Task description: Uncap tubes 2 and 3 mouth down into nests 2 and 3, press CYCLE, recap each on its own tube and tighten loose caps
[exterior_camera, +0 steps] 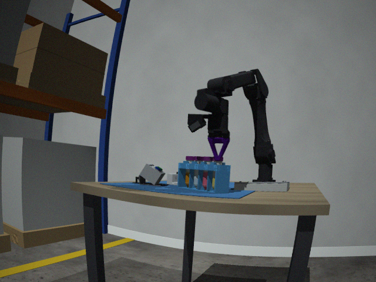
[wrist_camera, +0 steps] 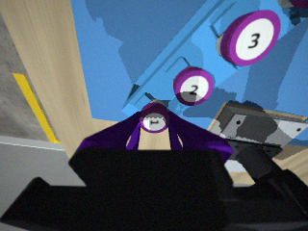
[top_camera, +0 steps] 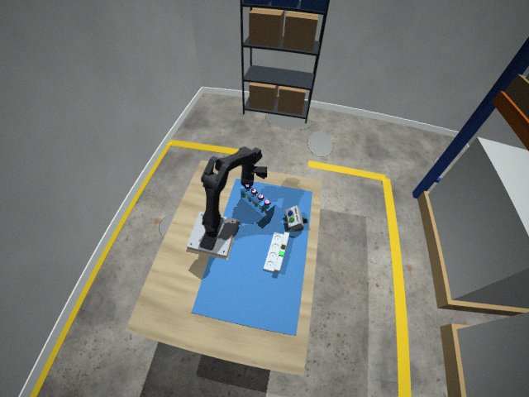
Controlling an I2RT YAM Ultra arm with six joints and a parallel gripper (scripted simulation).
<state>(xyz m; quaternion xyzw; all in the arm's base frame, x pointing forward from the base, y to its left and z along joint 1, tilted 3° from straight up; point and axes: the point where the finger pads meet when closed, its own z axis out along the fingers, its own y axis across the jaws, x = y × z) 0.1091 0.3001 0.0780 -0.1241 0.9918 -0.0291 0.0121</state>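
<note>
The green key is 290 mm ahead of my hand, 120 mm to the right of it and 50 mm below it. From my hand the other things lie so: grey key desk (300 mm ahead, 100 mm to the right, 60 mm below); then blue key (270 mm ahead, 80 mm to the right, 50 mm below).
</note>
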